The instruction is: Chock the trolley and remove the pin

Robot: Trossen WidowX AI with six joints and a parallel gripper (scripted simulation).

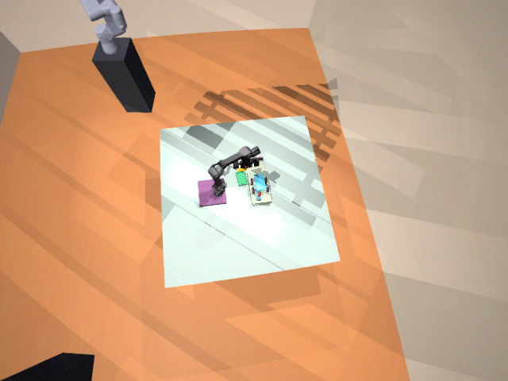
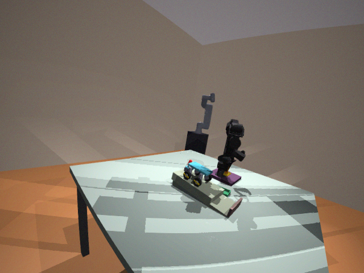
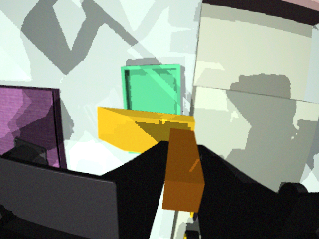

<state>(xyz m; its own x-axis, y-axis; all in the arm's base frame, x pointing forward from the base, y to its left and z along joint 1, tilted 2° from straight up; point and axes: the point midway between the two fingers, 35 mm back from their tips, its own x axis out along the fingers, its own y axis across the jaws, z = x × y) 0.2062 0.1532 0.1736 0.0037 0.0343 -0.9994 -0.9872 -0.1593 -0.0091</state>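
Now: the yellow chock 20 mm behind my gripper tip and 10 mm below it. Round my gripper tip: green tray 30 mm behind, 30 mm to the right, 170 mm below; then ramp 110 mm ahead, 110 mm to the right, 110 mm below; then blue-topped trolley 110 mm ahead, 110 mm to the right, 50 mm below.
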